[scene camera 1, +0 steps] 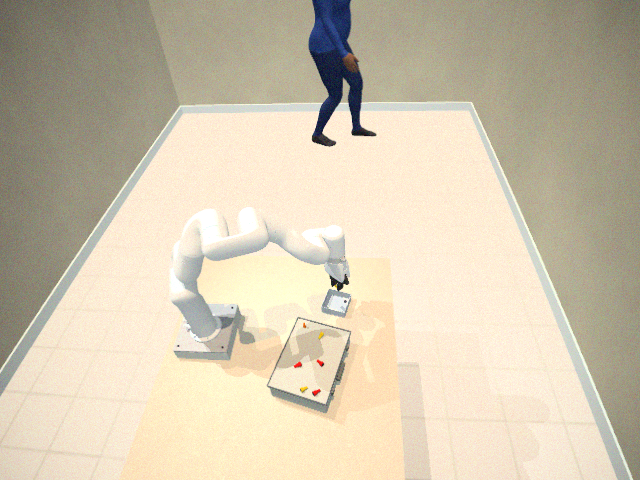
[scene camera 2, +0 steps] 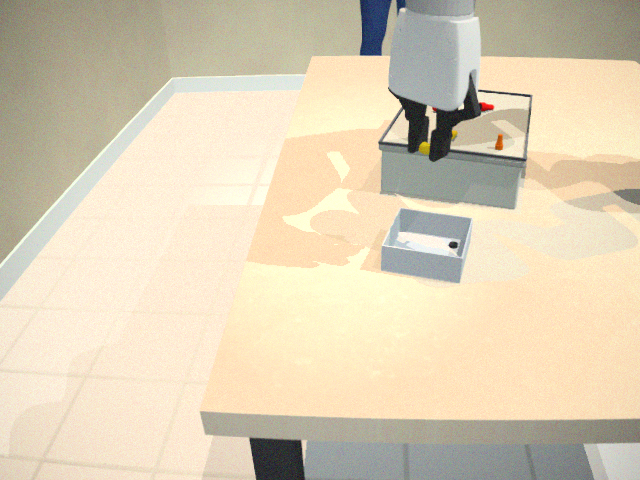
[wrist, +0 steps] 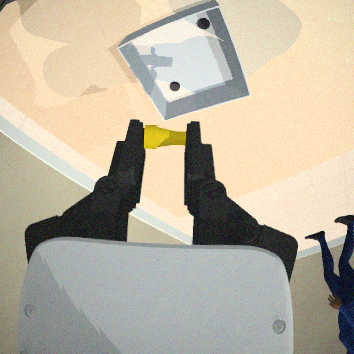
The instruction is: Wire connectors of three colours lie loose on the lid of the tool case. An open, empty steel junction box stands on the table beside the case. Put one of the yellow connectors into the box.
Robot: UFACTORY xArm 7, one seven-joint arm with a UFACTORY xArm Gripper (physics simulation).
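Frame: origin at the arm's base, x down, y right, z back, level; metres.
Seen in the pictures: gripper, fingertip midpoint: [scene camera 1: 337, 286] [scene camera 2: 427, 153] [wrist: 164, 137]; arm's base, link origin: [scene camera 1: 206, 328].
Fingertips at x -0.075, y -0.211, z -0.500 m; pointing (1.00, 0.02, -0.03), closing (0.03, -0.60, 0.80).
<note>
Pixels of each thing's top centre, then the offset from my fingertips to it.
- steel junction box, top centre: [wrist: 187, 69] [scene camera 2: 429, 231] [scene camera 1: 336, 300] dz +0.008, dx +0.104, dy -0.011 m
- tool case, top centre: [scene camera 2: 460, 115] [scene camera 1: 312, 357] dz +0.057, dx +0.055, dy +0.290 m
My gripper [scene camera 1: 339, 285] [scene camera 2: 427, 150] [wrist: 164, 137] is shut on a yellow connector, which is held lengthwise between the fingertips in the wrist view [wrist: 160, 136]. It is raised well above the table, near the steel junction box [scene camera 1: 334, 312] [scene camera 2: 421, 264] [wrist: 207, 98]. The box is open and empty, with dark round spots inside; in the wrist view it lies just beyond the fingertips. Two other yellow connectors [scene camera 1: 321, 335] [scene camera 1: 303, 389] lie on the lid of the tool case [scene camera 1: 333, 347] [scene camera 2: 449, 178]. One of them [scene camera 2: 454, 134] is partly hidden behind a finger in scene camera 2.
Red connectors [scene camera 1: 297, 364] [scene camera 1: 320, 363] [scene camera 1: 316, 392] and an orange one [scene camera 1: 304, 325] [scene camera 2: 499, 142] are also on the lid. The arm's base [scene camera 1: 201, 354] stands on the table left of the case. A person in blue [scene camera 1: 330, 67] [scene camera 2: 374, 25] [wrist: 346, 290] stands beyond the table.
</note>
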